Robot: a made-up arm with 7 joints.
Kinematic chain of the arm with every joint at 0, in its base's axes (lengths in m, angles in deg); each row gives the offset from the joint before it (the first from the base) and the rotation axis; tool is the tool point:
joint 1: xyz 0 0 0.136 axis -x
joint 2: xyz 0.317 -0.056 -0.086 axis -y
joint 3: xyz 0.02 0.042 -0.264 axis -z
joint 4: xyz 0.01 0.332 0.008 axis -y
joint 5: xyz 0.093 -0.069 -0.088 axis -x
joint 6: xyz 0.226 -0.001 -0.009 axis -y
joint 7: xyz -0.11 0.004 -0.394 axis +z
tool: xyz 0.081 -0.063 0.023
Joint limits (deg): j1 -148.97..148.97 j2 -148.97..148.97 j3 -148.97..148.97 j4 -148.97..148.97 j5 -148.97..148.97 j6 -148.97..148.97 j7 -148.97..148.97
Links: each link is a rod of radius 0.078 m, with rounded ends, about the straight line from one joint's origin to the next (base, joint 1, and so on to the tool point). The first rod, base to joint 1, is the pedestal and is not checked.
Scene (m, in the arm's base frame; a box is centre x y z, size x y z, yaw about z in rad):
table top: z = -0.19
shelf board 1: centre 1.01 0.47 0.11 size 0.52 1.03 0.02 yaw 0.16
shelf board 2: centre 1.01 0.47 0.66 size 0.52 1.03 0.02 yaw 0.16
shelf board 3: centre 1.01 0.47 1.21 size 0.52 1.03 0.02 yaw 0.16
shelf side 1: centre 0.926 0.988 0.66 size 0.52 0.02 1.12 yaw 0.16
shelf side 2: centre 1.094 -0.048 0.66 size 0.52 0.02 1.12 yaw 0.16
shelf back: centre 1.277 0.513 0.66 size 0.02 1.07 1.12 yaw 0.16
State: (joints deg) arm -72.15 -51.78 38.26 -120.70 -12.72 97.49 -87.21
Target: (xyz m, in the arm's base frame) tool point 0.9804 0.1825 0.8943
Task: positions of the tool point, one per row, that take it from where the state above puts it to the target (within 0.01 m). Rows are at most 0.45 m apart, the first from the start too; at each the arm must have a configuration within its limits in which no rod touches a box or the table.
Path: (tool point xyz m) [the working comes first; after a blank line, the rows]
Joints at the target: -148.97 21.25 -0.43 -67.81 19.20 141.21 -89.92
Straight joint move there: clear.

1: -0.4134 0.6276 0.4547
2: -0.2434 0.8071 0.5162
3: 0.0428 0.8892 0.6772
4: 0.3898 0.7992 0.8577
5: 0.7255 0.5386 0.9540
6: 0.9804 0.1825 0.8943

